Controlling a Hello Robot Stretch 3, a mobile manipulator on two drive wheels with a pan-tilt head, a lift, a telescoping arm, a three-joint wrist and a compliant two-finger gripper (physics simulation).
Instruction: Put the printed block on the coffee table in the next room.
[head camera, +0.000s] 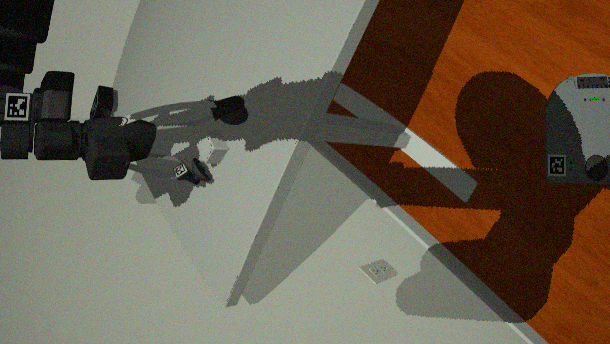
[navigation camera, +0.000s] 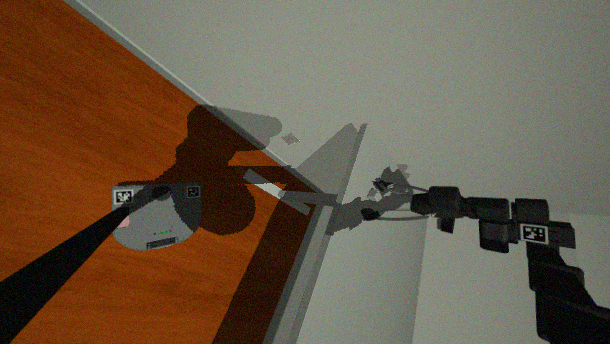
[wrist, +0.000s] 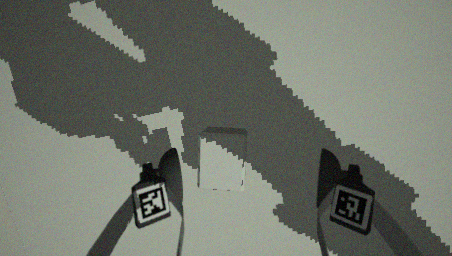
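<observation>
The printed block, a small pale box (head camera: 217, 151) (wrist: 221, 167), sits on the pale table top (head camera: 200, 55) (navigation camera: 370, 270) (wrist: 390, 60), partly in the arm's shadow. In the wrist view it stands nearly square to the fingers and nearer the left one. My gripper (head camera: 217, 140) (navigation camera: 377, 200) (wrist: 246, 167) is open above the table top, with the block low between the lines of its two fingers and a gap on each side. No contact shows. The exact height of the fingertips over the block is hard to tell. The coffee table cannot be made out in these views.
The table's long edge and slanted pale legs (head camera: 435, 157) (navigation camera: 270, 187) lie between the gripper and my base (head camera: 570, 125) (navigation camera: 150, 220). The base stands on orange wooden floor (head camera: 530, 30) (navigation camera: 60, 100). A pale wall with an outlet (head camera: 379, 271) (navigation camera: 290, 138) rises beside the table.
</observation>
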